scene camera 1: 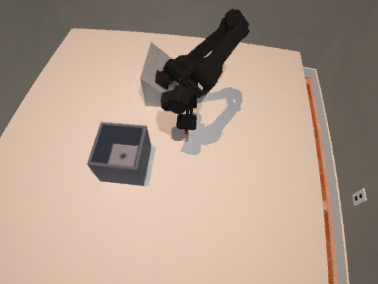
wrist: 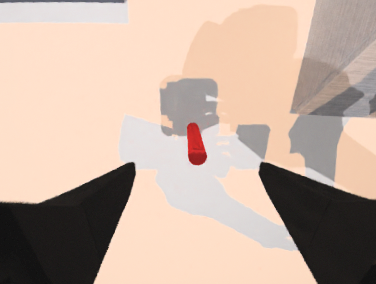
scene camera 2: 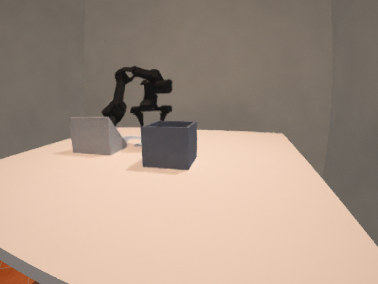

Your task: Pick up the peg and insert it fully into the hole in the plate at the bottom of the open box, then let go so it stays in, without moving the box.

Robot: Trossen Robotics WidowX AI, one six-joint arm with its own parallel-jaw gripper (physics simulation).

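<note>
The red peg appears to stand upright on the table, in the arm's shadow. In scene camera 2 it does not show. My gripper is wide open and empty above the peg. In the wrist view the peg lies between the two fingers' sides, a little beyond the line of the tips. The dark blue-grey open box stands apart from the peg, to its left in scene camera 1. The pale plate shows at its bottom, with the dark hole near its middle.
A grey block with a sloped face stands close to the arm, behind the peg in scene camera 1. The box's rim rises well above the plate. The table edge runs along the right.
</note>
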